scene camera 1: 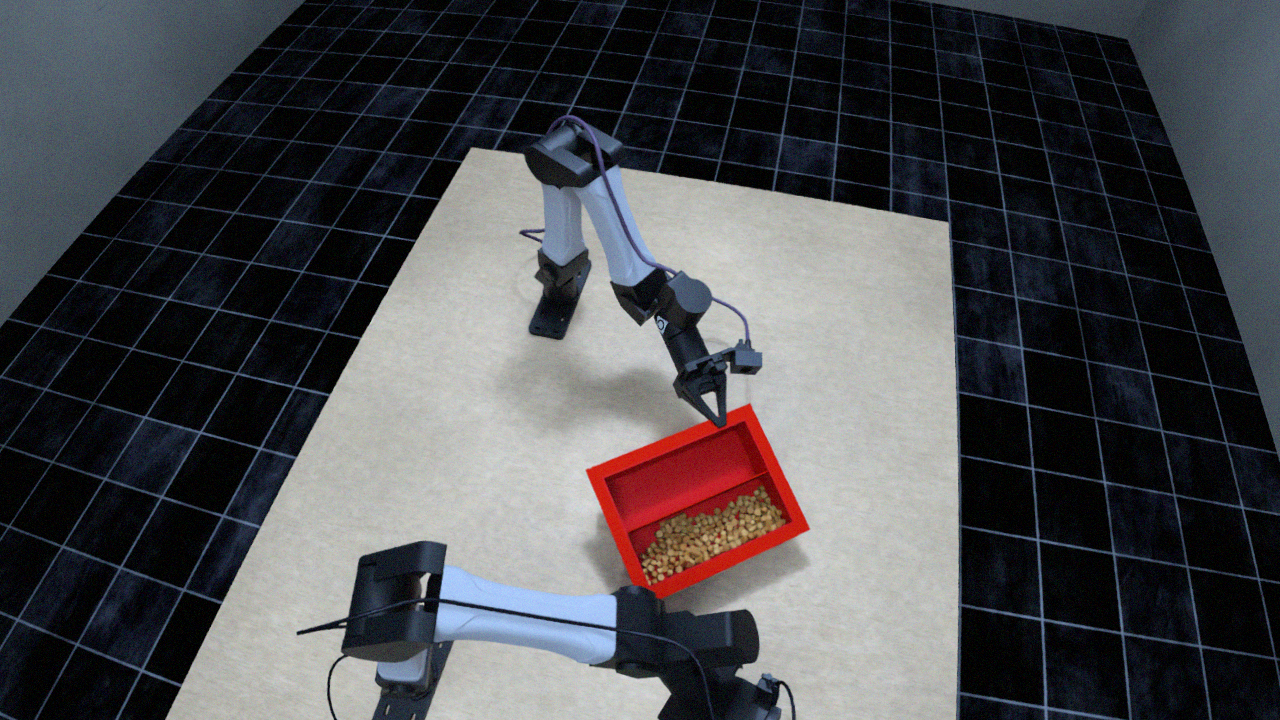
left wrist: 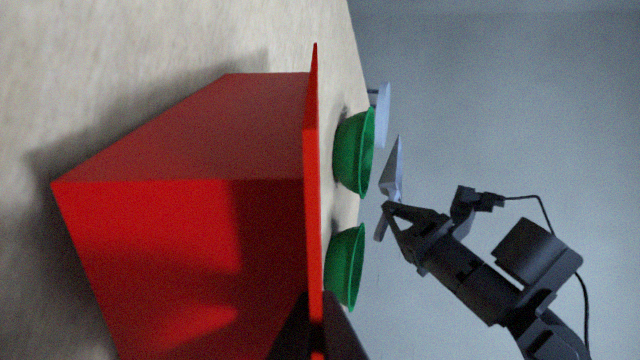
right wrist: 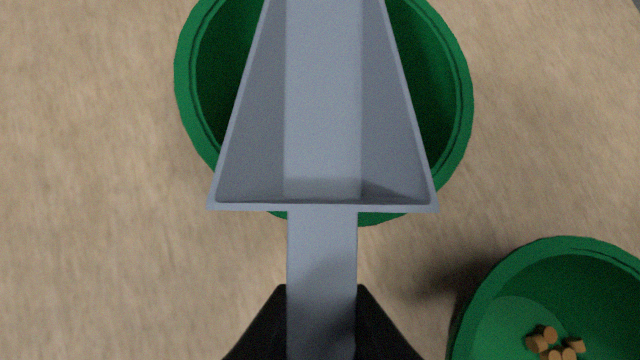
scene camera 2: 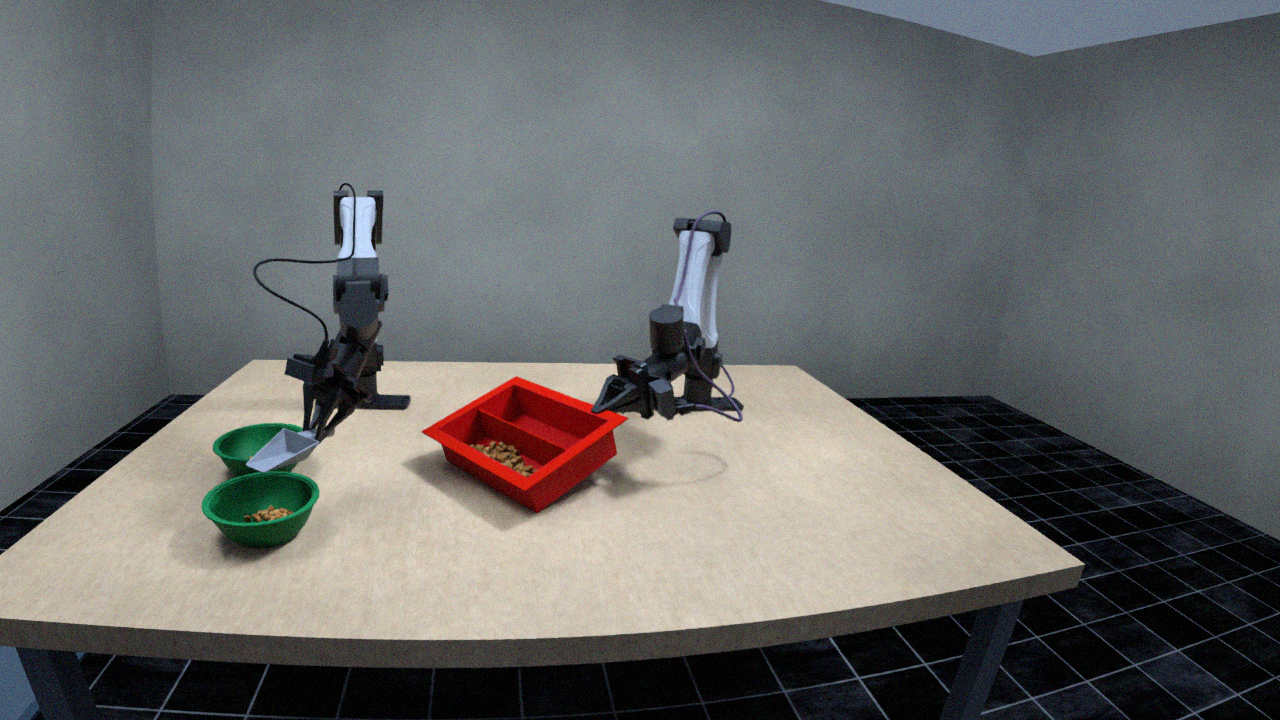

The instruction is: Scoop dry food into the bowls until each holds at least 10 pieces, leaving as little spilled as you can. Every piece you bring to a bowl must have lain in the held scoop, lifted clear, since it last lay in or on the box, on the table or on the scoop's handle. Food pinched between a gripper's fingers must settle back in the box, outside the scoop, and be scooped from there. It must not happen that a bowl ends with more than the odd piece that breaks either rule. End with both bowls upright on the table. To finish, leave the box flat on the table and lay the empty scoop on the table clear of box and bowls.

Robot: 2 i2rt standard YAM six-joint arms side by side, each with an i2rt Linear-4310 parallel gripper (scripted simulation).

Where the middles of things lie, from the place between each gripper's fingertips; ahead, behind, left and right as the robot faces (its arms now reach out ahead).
Scene:
Now: right hand 4 cm short of the grey-blue scoop (scene camera 2: pixel 284 449) and 2 cm to the left of it. The rest, counted from my right hand: red box (scene camera 1: pixel 692 466): 31 cm to the left, 10 cm behind, 4 cm below.
My left gripper (scene camera 1: pixel 722 426) is now 120 mm to the left of the red box, 40 mm above it and 10 mm past it. The rest, counted from my left hand: grey-blue scoop (440 mm to the right, 130 mm ahead, 10 mm below).

